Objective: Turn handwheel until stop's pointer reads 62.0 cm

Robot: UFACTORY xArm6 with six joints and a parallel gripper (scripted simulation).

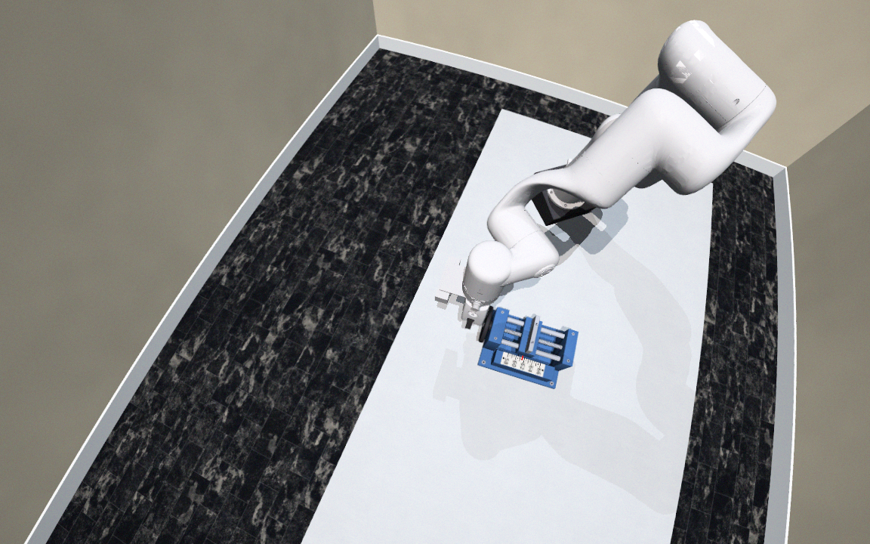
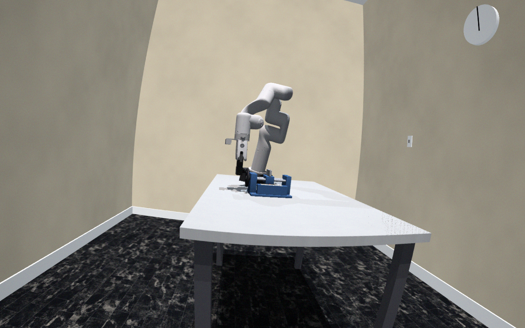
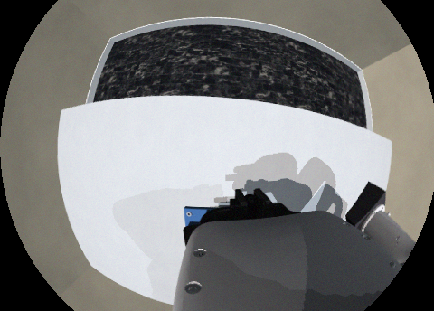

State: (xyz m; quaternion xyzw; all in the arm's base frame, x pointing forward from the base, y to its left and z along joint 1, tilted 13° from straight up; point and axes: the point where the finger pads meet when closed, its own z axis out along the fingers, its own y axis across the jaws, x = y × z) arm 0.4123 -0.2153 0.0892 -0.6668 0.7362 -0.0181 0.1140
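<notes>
Now: the handwheel 20 mm to the left of my hand, 10 mm below it and 10 mm ahead of it. Also, from my hand: stop (140 mm to the left, 40 mm ahead, 10 mm below).
</notes>
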